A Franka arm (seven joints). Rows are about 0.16 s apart.
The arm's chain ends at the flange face. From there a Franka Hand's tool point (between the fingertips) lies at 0.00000 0.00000 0.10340 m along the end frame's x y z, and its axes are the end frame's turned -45 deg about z.
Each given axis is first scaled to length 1.
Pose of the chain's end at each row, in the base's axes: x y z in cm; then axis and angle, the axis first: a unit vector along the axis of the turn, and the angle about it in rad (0 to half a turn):
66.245 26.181 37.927 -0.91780 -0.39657 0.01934 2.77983
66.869 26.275 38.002 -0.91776 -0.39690 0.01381 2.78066
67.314 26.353 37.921 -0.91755 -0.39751 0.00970 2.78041
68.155 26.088 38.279 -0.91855 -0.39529 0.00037 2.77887
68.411 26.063 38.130 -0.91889 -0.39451 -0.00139 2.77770
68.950 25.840 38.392 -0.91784 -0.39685 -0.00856 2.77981
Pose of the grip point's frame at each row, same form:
64.439 29.386 28.264 -0.69536 -0.71677 -0.05206 2.79286
65.166 29.517 28.332 -0.69495 -0.71680 -0.05698 2.79785
65.683 29.629 28.250 -0.69433 -0.71709 -0.06080 2.80076
66.698 29.455 28.612 -0.69567 -0.71498 -0.06966 2.80647
66.985 29.456 28.467 -0.69619 -0.71429 -0.07151 2.80674
67.655 29.267 28.723 -0.69403 -0.71574 -0.07767 2.81415

